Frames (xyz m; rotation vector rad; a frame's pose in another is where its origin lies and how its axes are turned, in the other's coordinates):
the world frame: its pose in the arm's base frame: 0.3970 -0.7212 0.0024 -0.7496 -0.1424 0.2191
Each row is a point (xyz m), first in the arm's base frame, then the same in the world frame.
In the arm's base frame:
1: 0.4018 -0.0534 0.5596
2: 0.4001 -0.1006 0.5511
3: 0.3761 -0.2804 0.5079
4: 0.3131 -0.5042 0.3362
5: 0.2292 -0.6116 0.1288
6: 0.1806 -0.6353 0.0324
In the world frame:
1: 0.1977 0.0905 0.8421
2: 0.1840 0.0631 0.8052
3: 0.1141 -0.0315 0.6605
4: -0.0108 -0.0632 0.4018
5: -0.1289 0.0154 0.1982
6: -0.1866 0.0720 0.1228

